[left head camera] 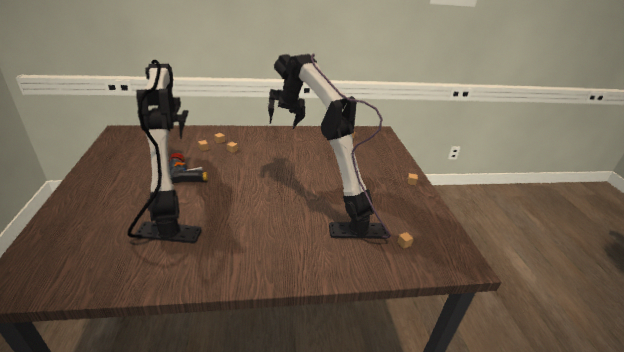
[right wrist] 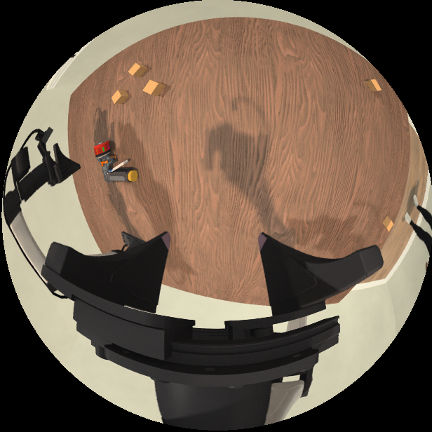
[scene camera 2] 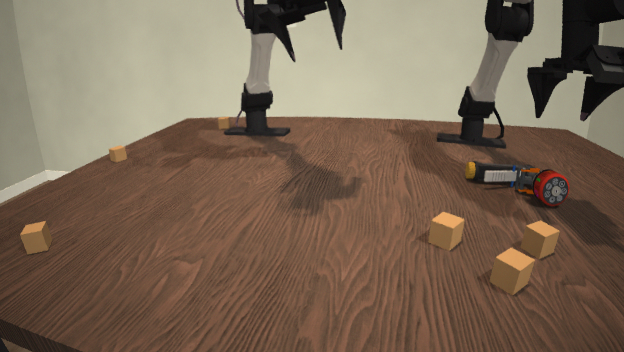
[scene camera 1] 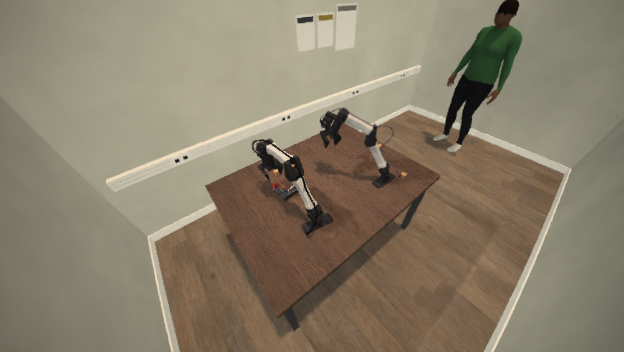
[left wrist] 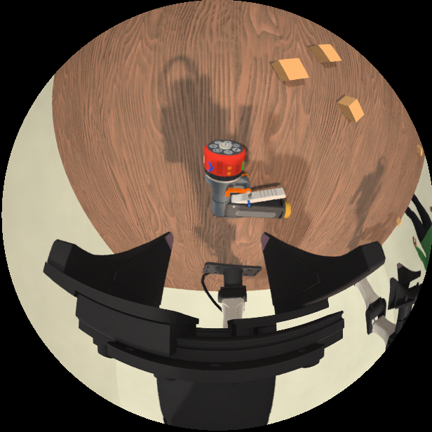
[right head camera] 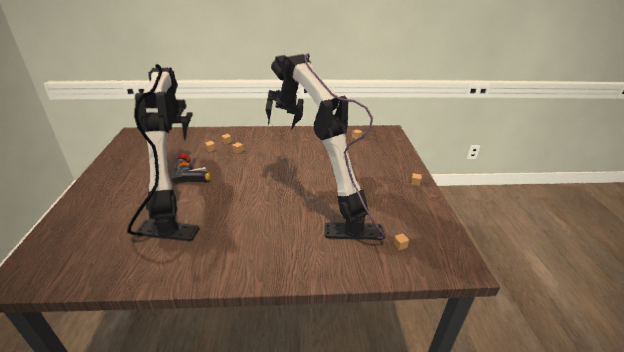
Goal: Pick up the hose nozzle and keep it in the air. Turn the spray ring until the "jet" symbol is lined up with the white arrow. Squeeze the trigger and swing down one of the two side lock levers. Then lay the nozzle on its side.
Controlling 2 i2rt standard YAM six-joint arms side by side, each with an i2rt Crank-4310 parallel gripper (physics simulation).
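Where they show: left gripper, fingertip midpoint: (left head camera: 169,138) (scene camera 2: 560,119) (scene camera 1: 275,178) (right head camera: 173,139); right gripper, fingertip midpoint: (left head camera: 281,125) (scene camera 2: 317,55) (scene camera 1: 329,147) (right head camera: 280,126); left arm's base, link origin: (left head camera: 169,233) (scene camera 2: 470,142) (scene camera 1: 317,223) (right head camera: 168,231); right arm's base, link origin: (left head camera: 358,231) (scene camera 2: 257,132) (scene camera 1: 383,180) (right head camera: 353,231).
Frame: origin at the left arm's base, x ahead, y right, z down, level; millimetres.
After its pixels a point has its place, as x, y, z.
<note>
The hose nozzle (left head camera: 189,175) {294, -34, -33} (right head camera: 192,176) {292, -36, -29} (scene camera 2: 500,175) {345, -37, -26} (left wrist: 250,207) (right wrist: 119,175) lies on its side on the table, with a black-grey body, yellow handle end, white trigger and orange side lock lever. Its red spray ring (scene camera 2: 551,188) {416, -119, -37} (left wrist: 225,159) (right wrist: 102,148) shows round symbols on its face; they are too small to read, and I cannot make out the white arrow. My left gripper (scene camera 2: 560,117) {369, -128, -149} (left wrist: 216,234) is open and empty, above the table near the nozzle. My right gripper (left head camera: 284,125) {389, 316, -237} (right head camera: 280,125) {389, 316, -237} (scene camera 2: 318,55) {389, 316, -237} (right wrist: 213,234) is open and empty, high above the table's middle.
Three wooden cubes (scene camera 2: 446,230) {593, 65, -28} (scene camera 2: 540,239) {586, -63, -27} (scene camera 2: 512,270) {669, -13, -30} lie near the nozzle's ring end. More cubes lie elsewhere, one (left head camera: 412,178) {423, 872, -31} by the right edge and one (left head camera: 405,240) {35, 778, -33} beside the right arm's base. Both arms are mounted on the wooden table (left head camera: 280,260) {-71, 380, 0}.
</note>
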